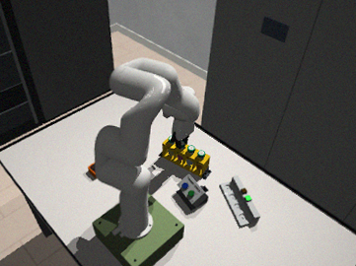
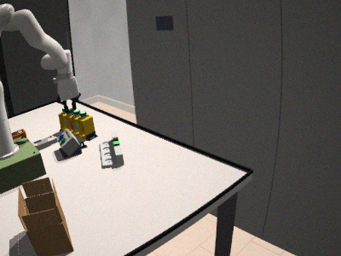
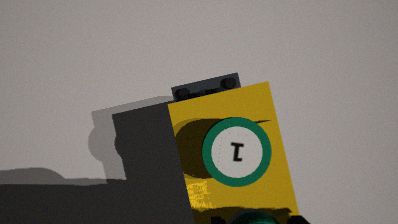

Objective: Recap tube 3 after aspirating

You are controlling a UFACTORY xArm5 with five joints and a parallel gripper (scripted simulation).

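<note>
My gripper is now 19 cm to the left of the green ready key, 14 cm past it and 6 cm above it. From my hand the other things lie so: orange object: 28 cm behind, 22 cm to the left, 11 cm below; key housing: 17 cm to the right, 12 cm behind, 7 cm below; blue cycle key: 15 cm to the right, 13 cm behind, 6 cm below.
</note>
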